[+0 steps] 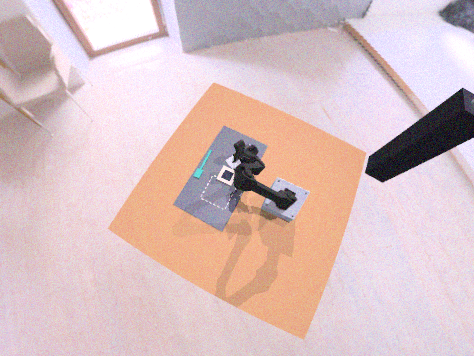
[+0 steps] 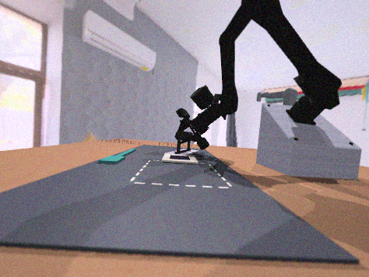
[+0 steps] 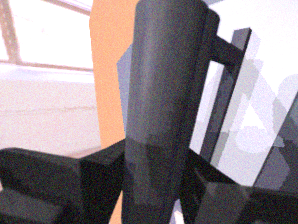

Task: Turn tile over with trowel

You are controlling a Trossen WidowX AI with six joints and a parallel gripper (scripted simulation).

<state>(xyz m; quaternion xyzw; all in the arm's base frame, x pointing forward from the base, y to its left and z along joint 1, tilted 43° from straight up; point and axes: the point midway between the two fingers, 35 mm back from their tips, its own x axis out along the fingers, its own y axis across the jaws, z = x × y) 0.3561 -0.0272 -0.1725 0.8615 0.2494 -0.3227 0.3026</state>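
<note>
Now: the white tile 16 cm to the left of my gripper tip, 4 cm below it and 2 cm behind it. Round my gripper tip: small trowel: 2 cm behind, 1 cm to the left, 1 cm below; dark mat: 15 cm to the left, 7 cm below, 1 cm ahead; teal trowel: 18 cm to the left, 15 cm ahead, 5 cm below.
</note>
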